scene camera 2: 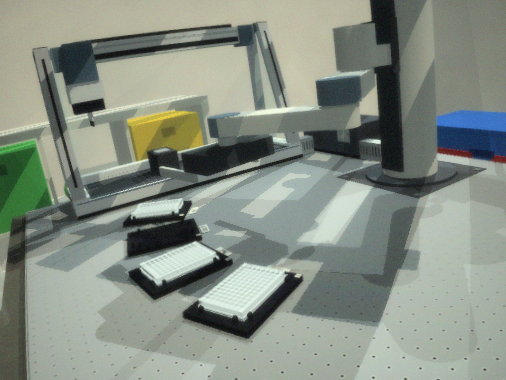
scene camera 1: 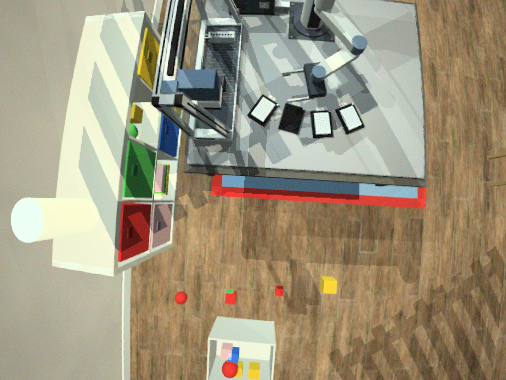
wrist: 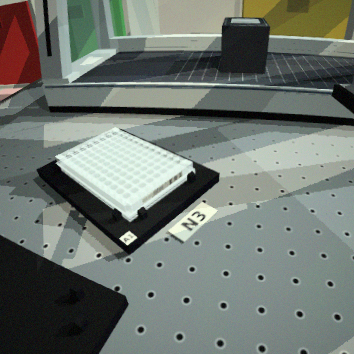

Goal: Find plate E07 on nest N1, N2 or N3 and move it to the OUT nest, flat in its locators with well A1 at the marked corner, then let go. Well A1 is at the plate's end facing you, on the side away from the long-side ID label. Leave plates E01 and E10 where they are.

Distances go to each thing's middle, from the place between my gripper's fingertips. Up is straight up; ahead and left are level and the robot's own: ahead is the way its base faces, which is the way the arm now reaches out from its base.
The N3 label (wrist: 190, 223) is 14 cm below my hand and 6 cm to the right of it. From my hand the other things lie so: N3 nest (wrist: 129, 236): 13 cm below, 11 cm to the right, 8 cm ahead; white well plate (wrist: 125, 172): 13 cm below, 11 cm to the right, 8 cm ahead; OUT nest (scene camera 2: 139, 242): 13 cm below, 11 cm ahead, 6 cm to the left.
